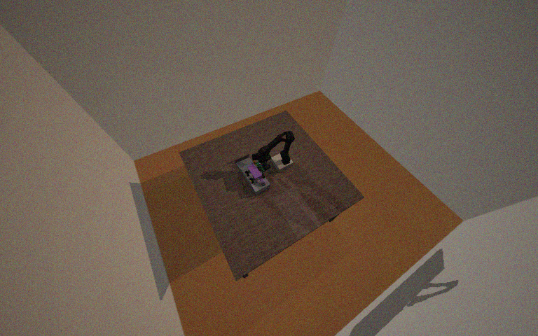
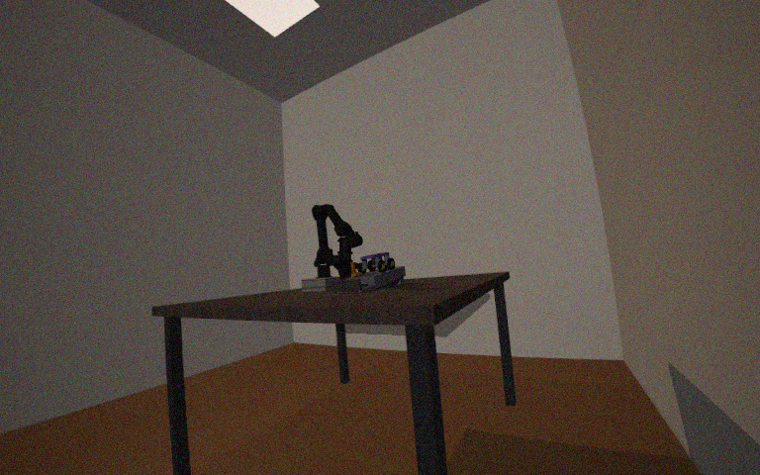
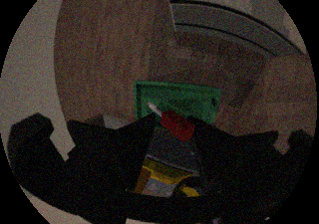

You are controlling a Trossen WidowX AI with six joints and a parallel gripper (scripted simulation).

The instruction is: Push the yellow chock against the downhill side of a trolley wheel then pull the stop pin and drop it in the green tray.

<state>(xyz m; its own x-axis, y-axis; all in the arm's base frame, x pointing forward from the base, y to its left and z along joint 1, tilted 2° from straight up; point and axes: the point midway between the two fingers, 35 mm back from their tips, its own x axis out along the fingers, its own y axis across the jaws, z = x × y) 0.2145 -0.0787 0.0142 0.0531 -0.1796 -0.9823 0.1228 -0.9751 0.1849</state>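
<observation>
The green tray is 50 mm below my gripper tip. The rest, counted from my gripper tip: yellow chock: 70 mm ahead, 40 mm above, 10 mm to the left; red-headed stop pin: 10 mm to the right; grey ramp: 120 mm ahead, 100 mm to the left, 10 mm above.
</observation>
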